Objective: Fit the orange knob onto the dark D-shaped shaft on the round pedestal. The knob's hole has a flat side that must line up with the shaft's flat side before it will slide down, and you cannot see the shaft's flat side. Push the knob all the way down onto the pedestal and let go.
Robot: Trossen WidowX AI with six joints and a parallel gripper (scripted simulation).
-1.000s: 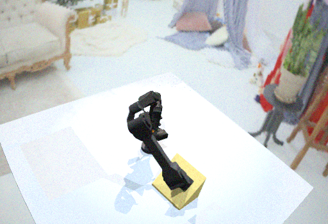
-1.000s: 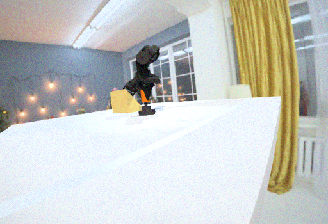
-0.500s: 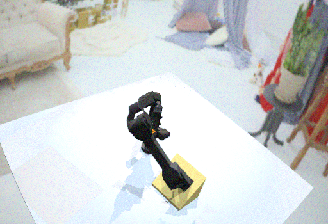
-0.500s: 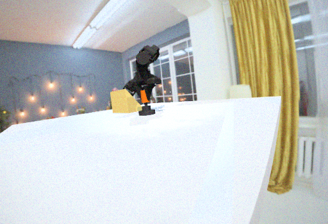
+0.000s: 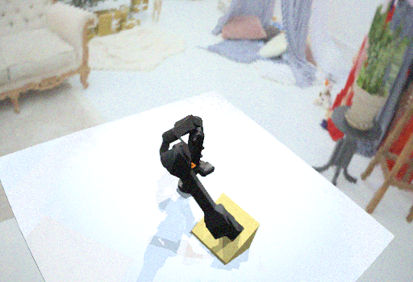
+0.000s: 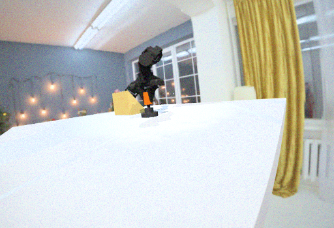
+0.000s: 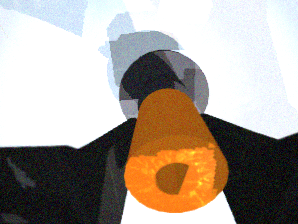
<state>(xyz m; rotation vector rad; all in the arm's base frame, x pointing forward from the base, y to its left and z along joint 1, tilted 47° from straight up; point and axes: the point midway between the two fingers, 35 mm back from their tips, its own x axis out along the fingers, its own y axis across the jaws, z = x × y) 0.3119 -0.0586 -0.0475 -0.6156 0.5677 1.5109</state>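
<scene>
Now: gripper tip 2 cm below the orange knob. From my gripper tip the other things lie so: pedestal: 4 cm below.
</scene>
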